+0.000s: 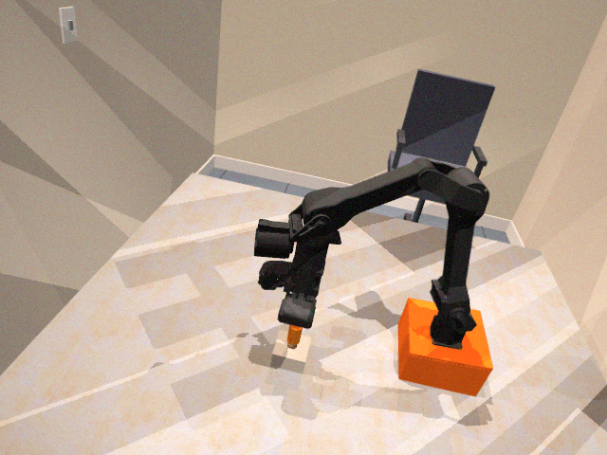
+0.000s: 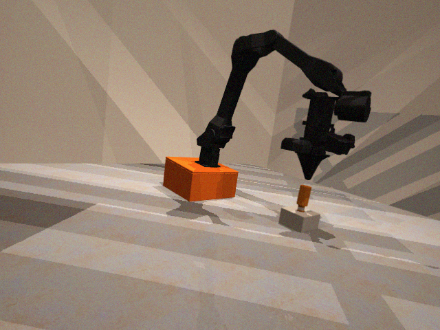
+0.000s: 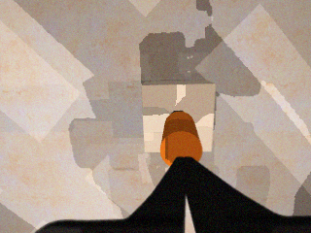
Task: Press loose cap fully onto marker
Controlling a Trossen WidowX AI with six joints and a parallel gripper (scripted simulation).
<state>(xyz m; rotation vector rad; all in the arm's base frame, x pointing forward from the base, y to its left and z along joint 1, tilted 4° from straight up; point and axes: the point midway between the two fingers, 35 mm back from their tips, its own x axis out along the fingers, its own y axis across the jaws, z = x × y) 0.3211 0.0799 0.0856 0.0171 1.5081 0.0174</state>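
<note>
My gripper tip is now 4 cm above the orange cap. Round my gripper tip: pale holder block 10 cm below.
</note>
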